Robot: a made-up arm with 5 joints. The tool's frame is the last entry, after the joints.
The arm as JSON. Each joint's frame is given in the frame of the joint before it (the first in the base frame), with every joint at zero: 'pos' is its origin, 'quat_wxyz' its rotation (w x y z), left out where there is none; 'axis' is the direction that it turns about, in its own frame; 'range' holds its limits. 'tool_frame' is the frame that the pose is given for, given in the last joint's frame.
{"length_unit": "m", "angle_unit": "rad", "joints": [
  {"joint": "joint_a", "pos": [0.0, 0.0, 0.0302], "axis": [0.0, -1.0, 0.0], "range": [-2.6, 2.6]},
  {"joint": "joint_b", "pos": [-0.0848, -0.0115, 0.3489], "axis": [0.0, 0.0, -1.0], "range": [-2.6, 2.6]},
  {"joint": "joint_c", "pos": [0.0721, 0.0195, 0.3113], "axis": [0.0, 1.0, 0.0], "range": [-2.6, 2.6]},
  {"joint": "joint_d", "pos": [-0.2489, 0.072, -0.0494], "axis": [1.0, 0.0, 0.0], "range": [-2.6, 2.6]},
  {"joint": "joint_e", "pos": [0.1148, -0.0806, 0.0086], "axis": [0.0, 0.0, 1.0], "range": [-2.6, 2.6]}
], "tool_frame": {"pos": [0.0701, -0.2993, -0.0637]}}
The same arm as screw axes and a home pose.
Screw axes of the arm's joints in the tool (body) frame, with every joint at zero. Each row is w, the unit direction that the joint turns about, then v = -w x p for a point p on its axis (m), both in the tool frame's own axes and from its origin. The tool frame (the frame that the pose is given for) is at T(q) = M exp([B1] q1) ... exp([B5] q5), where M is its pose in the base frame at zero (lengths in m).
B1: w 0 -1 0 v -0.5557 0 -0.0767
B2: w 0 0 -1 v -0.2884 -0.0081 0
B3: w 0 1 0 v -0.1045 0 0.064
B4: w 1 0 0 v 0 0.0551 -0.3799
B5: w 0 0 1 v 0.2993 0.0701 0
M: xyz -0.0767 -0.2999 0.5859 (m) quaternion w x y z 1 0 0 0
Joint limits (rad, base to tool): -2.6..2.6 -2.6..2.6 -2.6..2.6 -2.6..2.6 -2.6..2.6

